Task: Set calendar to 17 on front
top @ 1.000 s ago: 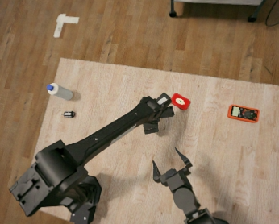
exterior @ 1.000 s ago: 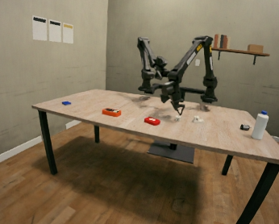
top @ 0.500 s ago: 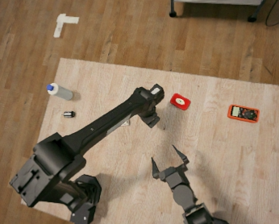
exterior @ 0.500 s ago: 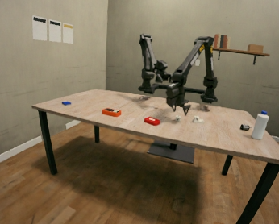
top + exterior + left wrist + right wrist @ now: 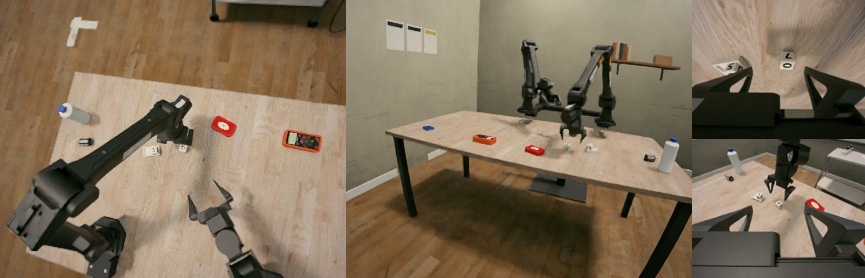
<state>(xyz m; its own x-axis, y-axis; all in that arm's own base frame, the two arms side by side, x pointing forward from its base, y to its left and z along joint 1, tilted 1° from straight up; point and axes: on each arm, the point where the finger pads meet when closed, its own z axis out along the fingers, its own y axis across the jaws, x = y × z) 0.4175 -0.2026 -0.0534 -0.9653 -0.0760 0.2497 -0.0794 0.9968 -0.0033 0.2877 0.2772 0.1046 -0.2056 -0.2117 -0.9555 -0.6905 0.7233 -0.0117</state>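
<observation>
My left gripper is now 11 cm to the right of the white tray, 6 cm past it and 5 cm above it. From my left hand the other things lie so: blue item (95 cm to the right, 12 cm ahead, 5 cm below); then red flat object (16 cm to the right, 10 cm ahead, 4 cm below).
</observation>
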